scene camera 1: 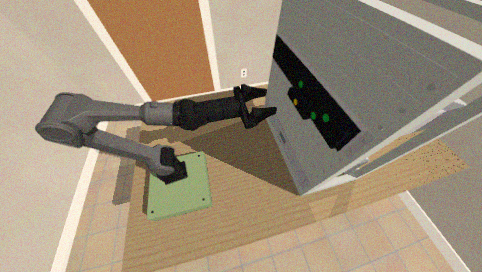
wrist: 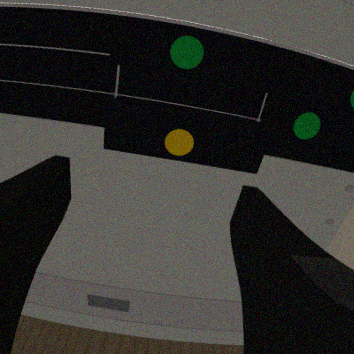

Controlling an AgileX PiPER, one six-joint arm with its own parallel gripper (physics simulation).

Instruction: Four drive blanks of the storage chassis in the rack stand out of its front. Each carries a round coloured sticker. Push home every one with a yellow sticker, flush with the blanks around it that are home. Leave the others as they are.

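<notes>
The black storage chassis point(scene camera 1: 345, 131) point(wrist: 45, 65) is set in the grey rack point(scene camera 1: 390, 65) point(wrist: 150, 235). A blank with a yellow sticker point(scene camera 1: 295, 102) point(wrist: 179, 142) stands out at the lower edge of the chassis. A green sticker point(scene camera 1: 300, 84) point(wrist: 187, 52) is on a blank above it. A second green sticker point(scene camera 1: 313, 116) point(wrist: 307, 125) is to its right, and a third green sticker point(scene camera 1: 326, 118) point(wrist: 352, 99) is further right, cut off by the wrist view's edge. How far each blank stands out is hard to tell. My gripper point(scene camera 1: 271, 101) point(wrist: 153, 191) is open, in front of the rack, below the yellow-stickered blank in the wrist view.
The arm's foot stands on a green base plate point(scene camera 1: 195, 200) on the wooden surface point(scene camera 1: 240, 220). The rack has a small dark slot point(wrist: 108, 303) low on its front. An orange-brown door point(scene camera 1: 155, 45) and a wall with a socket point(scene camera 1: 244, 73) are behind the arm.
</notes>
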